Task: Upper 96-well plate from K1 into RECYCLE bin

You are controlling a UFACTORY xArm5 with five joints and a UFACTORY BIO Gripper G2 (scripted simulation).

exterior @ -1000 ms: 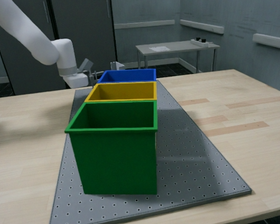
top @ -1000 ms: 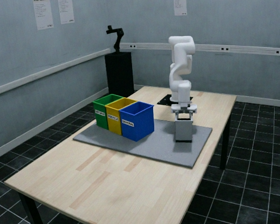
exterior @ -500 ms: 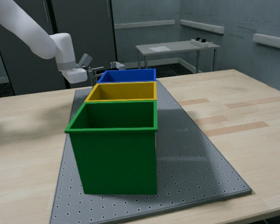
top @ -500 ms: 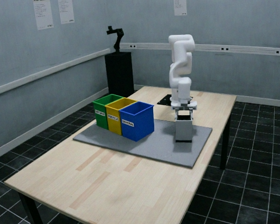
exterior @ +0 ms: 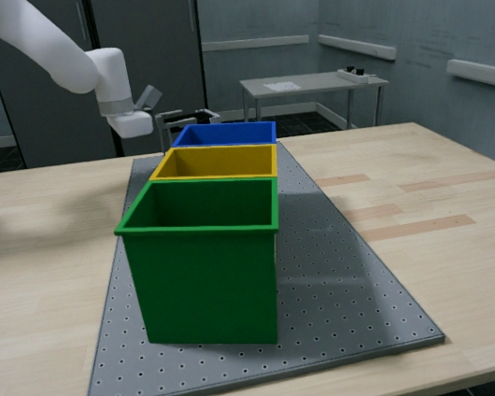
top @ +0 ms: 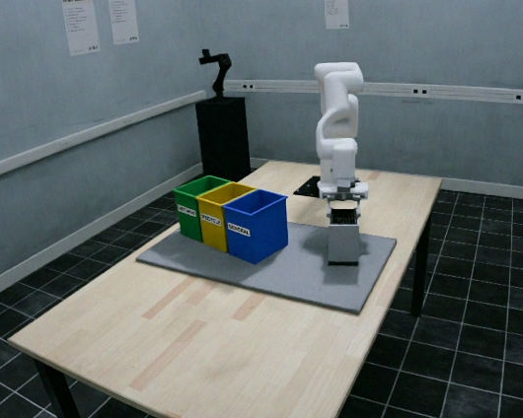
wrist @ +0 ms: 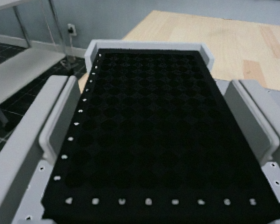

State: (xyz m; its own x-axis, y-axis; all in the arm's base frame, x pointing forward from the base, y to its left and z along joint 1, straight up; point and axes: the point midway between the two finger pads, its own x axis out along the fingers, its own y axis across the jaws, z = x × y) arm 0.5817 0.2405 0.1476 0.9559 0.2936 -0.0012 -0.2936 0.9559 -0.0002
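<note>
Now: the yellow recycle bin 410 mm to the right of my hand, 50 mm below it and 40 mm ahead of it. From my hand the other things lie so: green bin: 530 mm to the right, 50 mm below; then blue bin: 280 mm to the right, 70 mm ahead, 50 mm below; then black 96-well plate: 20 mm ahead, 10 mm to the left, 10 mm below.
</note>
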